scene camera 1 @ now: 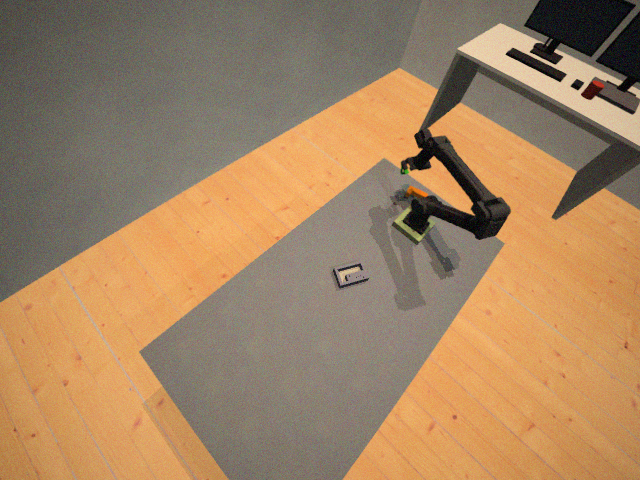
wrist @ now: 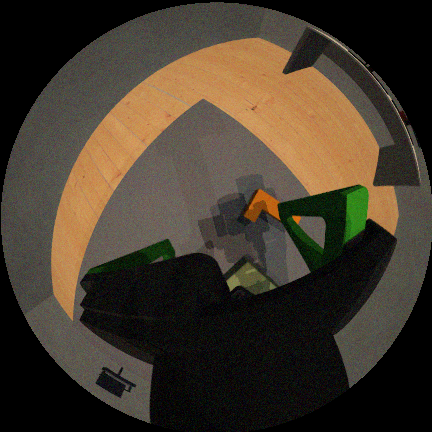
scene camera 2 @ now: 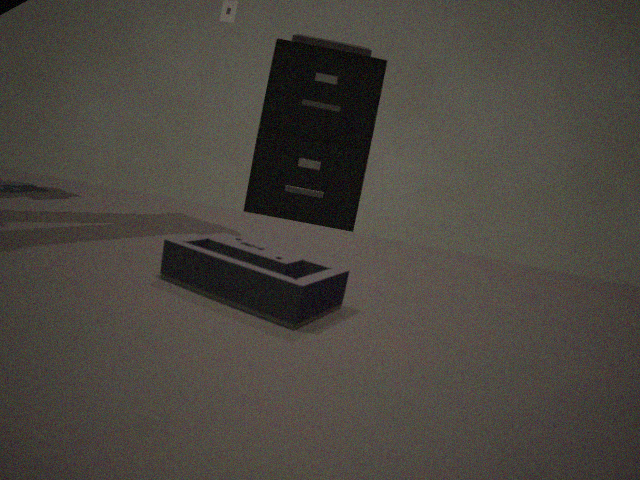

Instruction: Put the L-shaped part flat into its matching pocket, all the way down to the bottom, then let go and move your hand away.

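Where they show: gripper, between the fingertips: [scene camera 1: 409, 171] [wrist: 223, 228]; arm's base, origin of its link: [scene camera 1: 415, 223].
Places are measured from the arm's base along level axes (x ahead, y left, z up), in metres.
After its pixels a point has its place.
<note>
The orange L-shaped part [scene camera 1: 416, 192] @(z -0.008, x -0.194, y -0.100 m) [wrist: 268, 199] @(z -0.007, x -0.208, y -0.125 m) lies on the grey mat [scene camera 1: 268, 320] @(z -0.037, x 0.840, y -0.222 m) close to the arm's base; in the wrist view the right finger hides the end of one leg. My gripper [scene camera 1: 405, 169] @(z 0.149, x -0.128, y -0.178 m) [wrist: 223, 228] @(z 0.149, x -0.128, y -0.178 m) is open and empty, with green fingers wide apart. It hangs well above the mat, up and slightly left of the part in scene camera 1. The grey block with the L-shaped pocket [scene camera 1: 356, 278] @(z 0.000, x 0.456, y -0.052 m) [scene camera 2: 232, 279] @(z -0.014, x 0.430, y -0.128 m) lies on the mat, to the lower left of the base in scene camera 1. Its pocket is empty.
The arm's base stands on a yellow-green plate [scene camera 1: 404, 229] @(z -0.001, x 0.075, y -0.024 m) [wrist: 246, 276] @(z 0.002, x -0.066, y -0.058 m), beside the part. A white desk [scene camera 1: 498, 40] with monitors, a keyboard and a red cup stands at the upper right. A dark cabinet [scene camera 2: 316, 135] shows behind the block in scene camera 2.
</note>
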